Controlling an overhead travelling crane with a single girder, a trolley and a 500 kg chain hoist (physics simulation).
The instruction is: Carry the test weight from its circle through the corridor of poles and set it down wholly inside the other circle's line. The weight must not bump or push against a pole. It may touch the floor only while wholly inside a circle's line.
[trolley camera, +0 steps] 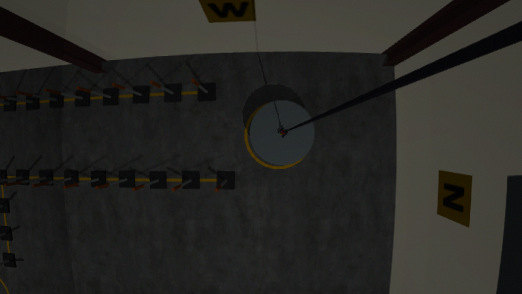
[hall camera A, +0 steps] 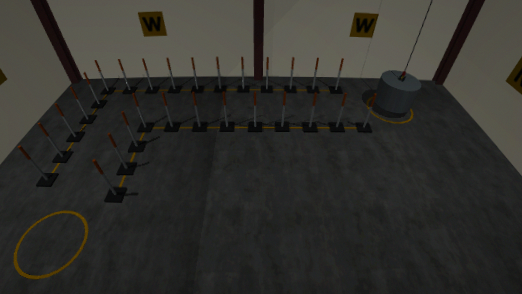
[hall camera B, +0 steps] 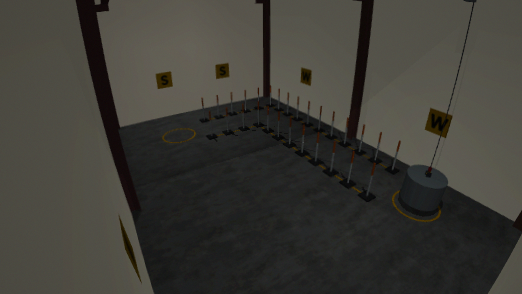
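The grey test weight [hall camera A: 397, 99] [hall camera B: 423, 192] [trolley camera: 297, 120] hangs upright, seemingly a little above the floor, over the starting circle [hall camera A: 392, 121] [hall camera B: 394, 202] [trolley camera: 277, 167]. In the trolley view the circle's line shows along the weight's left and lower sides. My hook [hall camera A: 402, 77] [hall camera B: 428, 173] [trolley camera: 282, 132] holds the weight at its top centre. The other circle [hall camera A: 39, 277] [hall camera B: 195, 134] [trolley camera: 5, 284] lies beyond the corridor's far end. The nearest corridor poles are the end pole of the inner row [hall camera A: 370, 111] [hall camera B: 371, 180] and the end pole of the wall-side row [hall camera A: 340, 75] [hall camera B: 396, 156], both apart from the weight.
Two rows of red-and-white poles on black bases form an L-shaped corridor with yellow floor lines. The wall with the W signs [hall camera A: 364, 25] [hall camera B: 438, 122] stands behind the wall-side row. The wall with the N sign [trolley camera: 454, 198] is right of the weight in the trolley view.
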